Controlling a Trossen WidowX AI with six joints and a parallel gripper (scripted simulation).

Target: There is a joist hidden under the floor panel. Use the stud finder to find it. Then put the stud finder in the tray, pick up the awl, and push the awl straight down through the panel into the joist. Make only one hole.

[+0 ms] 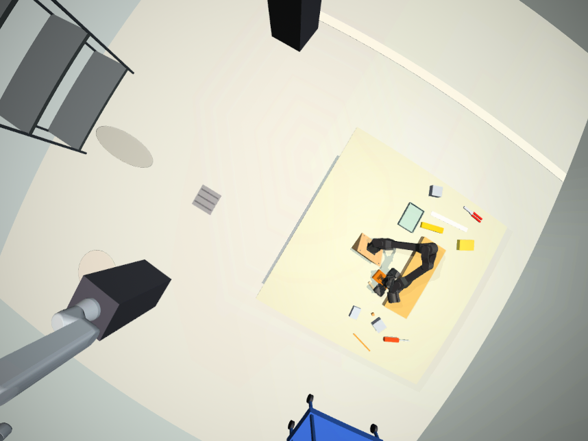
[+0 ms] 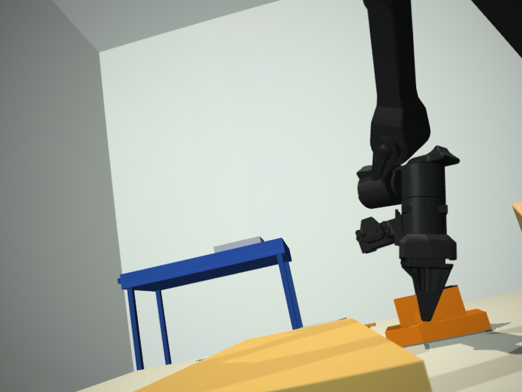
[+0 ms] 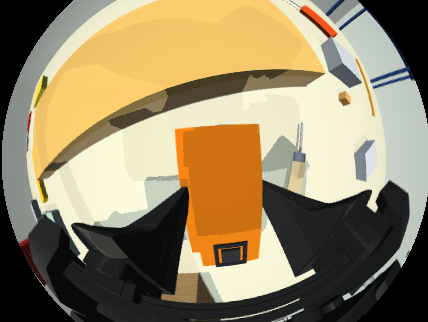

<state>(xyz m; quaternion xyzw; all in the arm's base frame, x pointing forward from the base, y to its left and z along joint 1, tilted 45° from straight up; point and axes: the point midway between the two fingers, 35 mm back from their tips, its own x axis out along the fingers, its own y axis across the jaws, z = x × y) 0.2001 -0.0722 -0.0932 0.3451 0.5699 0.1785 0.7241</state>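
My gripper tip is 9 cm to the left of the awl and 2 cm above it. From my gripper tip the other things lie so: stud finder (2 cm behind, 2 cm above); pencil (42 cm to the right, 13 cm ahead, 2 cm below); tray (44 cm to the left, 7 cm behind, 1 cm below).
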